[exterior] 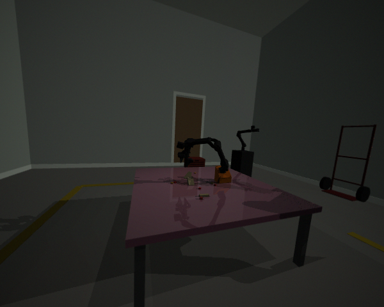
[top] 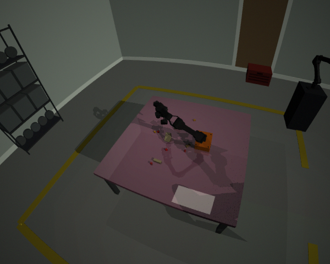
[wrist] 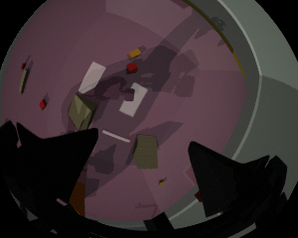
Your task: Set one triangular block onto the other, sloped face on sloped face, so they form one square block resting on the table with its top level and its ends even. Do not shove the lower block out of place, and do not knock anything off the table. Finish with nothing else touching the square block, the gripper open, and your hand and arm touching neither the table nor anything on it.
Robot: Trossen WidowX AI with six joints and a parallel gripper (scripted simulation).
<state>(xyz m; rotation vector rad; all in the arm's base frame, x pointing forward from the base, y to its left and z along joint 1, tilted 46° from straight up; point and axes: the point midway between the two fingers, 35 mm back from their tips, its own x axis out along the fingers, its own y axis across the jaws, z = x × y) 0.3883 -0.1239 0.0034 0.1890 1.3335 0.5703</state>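
Right now the tan triangular block is 15 cm below my gripper tip, 10 cm to the right of it and 10 cm behind it. The rest, counted from my gripper tip: tan bar 38 cm to the left, 16 cm below, 4 cm behind.
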